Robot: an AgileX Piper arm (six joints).
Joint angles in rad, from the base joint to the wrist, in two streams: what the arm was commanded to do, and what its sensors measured. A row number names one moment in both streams.
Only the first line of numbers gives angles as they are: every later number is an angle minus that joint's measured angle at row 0.
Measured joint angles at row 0: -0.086 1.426 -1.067 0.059 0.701 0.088
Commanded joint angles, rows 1 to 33: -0.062 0.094 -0.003 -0.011 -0.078 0.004; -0.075 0.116 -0.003 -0.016 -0.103 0.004; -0.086 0.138 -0.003 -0.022 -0.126 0.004; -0.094 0.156 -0.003 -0.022 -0.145 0.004; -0.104 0.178 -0.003 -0.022 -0.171 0.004; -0.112 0.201 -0.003 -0.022 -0.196 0.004; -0.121 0.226 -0.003 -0.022 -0.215 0.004; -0.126 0.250 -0.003 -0.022 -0.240 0.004; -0.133 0.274 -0.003 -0.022 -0.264 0.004; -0.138 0.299 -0.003 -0.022 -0.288 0.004; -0.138 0.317 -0.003 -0.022 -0.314 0.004; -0.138 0.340 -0.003 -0.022 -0.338 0.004; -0.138 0.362 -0.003 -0.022 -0.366 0.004; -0.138 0.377 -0.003 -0.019 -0.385 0.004; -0.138 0.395 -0.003 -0.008 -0.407 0.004; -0.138 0.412 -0.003 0.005 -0.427 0.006; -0.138 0.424 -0.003 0.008 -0.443 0.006; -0.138 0.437 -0.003 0.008 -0.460 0.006; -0.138 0.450 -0.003 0.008 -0.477 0.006; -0.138 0.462 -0.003 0.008 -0.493 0.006; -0.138 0.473 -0.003 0.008 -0.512 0.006; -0.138 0.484 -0.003 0.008 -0.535 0.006; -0.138 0.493 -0.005 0.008 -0.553 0.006; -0.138 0.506 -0.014 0.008 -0.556 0.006; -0.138 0.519 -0.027 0.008 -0.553 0.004; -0.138 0.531 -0.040 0.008 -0.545 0.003; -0.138 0.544 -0.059 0.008 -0.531 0.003; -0.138 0.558 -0.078 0.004 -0.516 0.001; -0.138 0.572 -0.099 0.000 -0.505 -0.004; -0.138 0.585 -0.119 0.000 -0.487 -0.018; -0.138 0.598 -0.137 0.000 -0.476 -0.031; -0.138 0.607 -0.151 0.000 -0.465 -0.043; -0.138 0.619 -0.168 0.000 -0.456 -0.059
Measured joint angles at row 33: -0.132 0.580 -0.108 0.002 -0.497 -0.006
